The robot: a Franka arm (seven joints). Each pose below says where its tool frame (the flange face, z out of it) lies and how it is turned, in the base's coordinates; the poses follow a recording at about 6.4 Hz.
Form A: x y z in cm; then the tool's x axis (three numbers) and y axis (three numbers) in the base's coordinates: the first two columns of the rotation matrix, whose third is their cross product.
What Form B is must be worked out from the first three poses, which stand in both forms.
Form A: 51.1 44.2 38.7 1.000 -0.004 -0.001 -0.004 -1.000 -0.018
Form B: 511 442 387 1.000 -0.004 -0.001 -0.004 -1.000 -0.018
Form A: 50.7 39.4 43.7 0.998 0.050 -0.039 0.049 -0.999 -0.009
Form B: 507 394 437 0.998 0.050 -0.039 0.049 -0.999 -0.009
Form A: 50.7 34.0 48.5 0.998 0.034 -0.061 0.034 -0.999 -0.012
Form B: 507 340 485 0.998 0.034 -0.061 0.034 -0.999 -0.012
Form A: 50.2 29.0 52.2 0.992 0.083 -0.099 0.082 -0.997 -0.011
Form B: 502 290 522 0.992 0.083 -0.099 0.082 -0.997 -0.011
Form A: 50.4 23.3 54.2 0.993 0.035 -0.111 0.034 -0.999 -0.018
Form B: 504 233 542 0.993 0.035 -0.111 0.034 -0.999 -0.018
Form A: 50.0 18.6 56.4 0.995 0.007 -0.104 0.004 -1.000 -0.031
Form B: 500 186 564 0.995 0.007 -0.104 0.004 -1.000 -0.031
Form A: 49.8 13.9 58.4 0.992 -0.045 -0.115 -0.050 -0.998 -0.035
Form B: 498 139 584 0.992 -0.045 -0.115 -0.050 -0.998 -0.035
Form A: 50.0 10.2 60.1 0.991 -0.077 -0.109 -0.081 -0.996 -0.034
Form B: 500 102 601 0.991 -0.077 -0.109 -0.081 -0.996 -0.034
